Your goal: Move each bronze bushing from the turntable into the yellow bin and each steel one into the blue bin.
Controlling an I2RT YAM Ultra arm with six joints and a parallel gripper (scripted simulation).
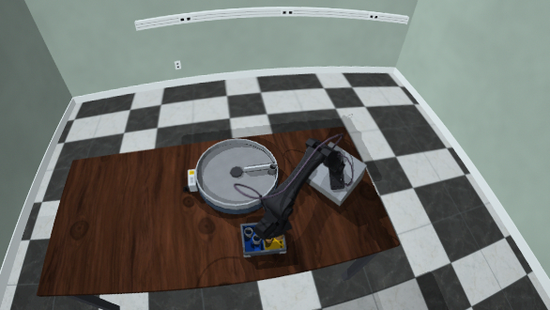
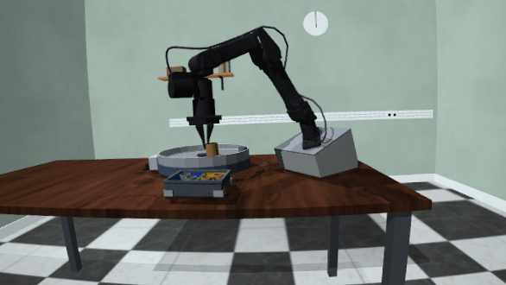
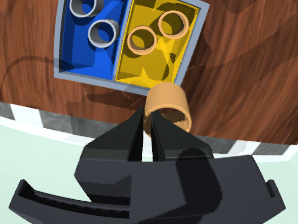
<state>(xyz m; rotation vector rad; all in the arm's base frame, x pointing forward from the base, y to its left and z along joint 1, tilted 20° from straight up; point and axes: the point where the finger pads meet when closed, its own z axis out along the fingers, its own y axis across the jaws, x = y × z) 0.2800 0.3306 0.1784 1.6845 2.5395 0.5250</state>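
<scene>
My hand is 10 mm short of the yellow bin, 40 mm to the left of it and 130 mm above it. Also, from my hand: grey turntable 200 mm ahead, 380 mm to the right, 100 mm below; bin tray 50 mm ahead, 30 mm to the right, 130 mm below; blue bin 90 mm ahead, 20 mm to the right, 130 mm below.
</scene>
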